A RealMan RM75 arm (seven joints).
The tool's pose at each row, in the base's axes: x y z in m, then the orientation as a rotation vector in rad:
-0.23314, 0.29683, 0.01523, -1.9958, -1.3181, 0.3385
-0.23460, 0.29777, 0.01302, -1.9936, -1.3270, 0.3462
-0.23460, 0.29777, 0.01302, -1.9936, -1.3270, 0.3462
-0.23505, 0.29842, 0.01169, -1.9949, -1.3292, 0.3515
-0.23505, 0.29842, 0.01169, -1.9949, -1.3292, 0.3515
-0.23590, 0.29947, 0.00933, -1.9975, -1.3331, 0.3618
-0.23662, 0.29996, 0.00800, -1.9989, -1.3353, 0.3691
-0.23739, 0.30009, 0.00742, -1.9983, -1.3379, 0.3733
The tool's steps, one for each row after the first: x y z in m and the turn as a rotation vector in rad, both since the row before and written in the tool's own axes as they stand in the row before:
-0.00018, 0.00028, 0.00279, 0.0003, -0.0089, -0.0036
0.00000, 0.00000, 0.00000, 0.0000, 0.0000, 0.0000
0.00017, 0.00045, 0.00147, -0.0003, -0.0048, 0.0010
0.00000, 0.00000, 0.00000, 0.0000, 0.0000, 0.0000
0.00020, 0.00078, 0.00260, -0.0005, -0.0092, 0.0021
-0.00007, 0.00029, 0.00156, 0.0002, -0.0062, 0.0016
-0.00029, -0.00017, 0.00091, 0.0006, -0.0039, -0.0005

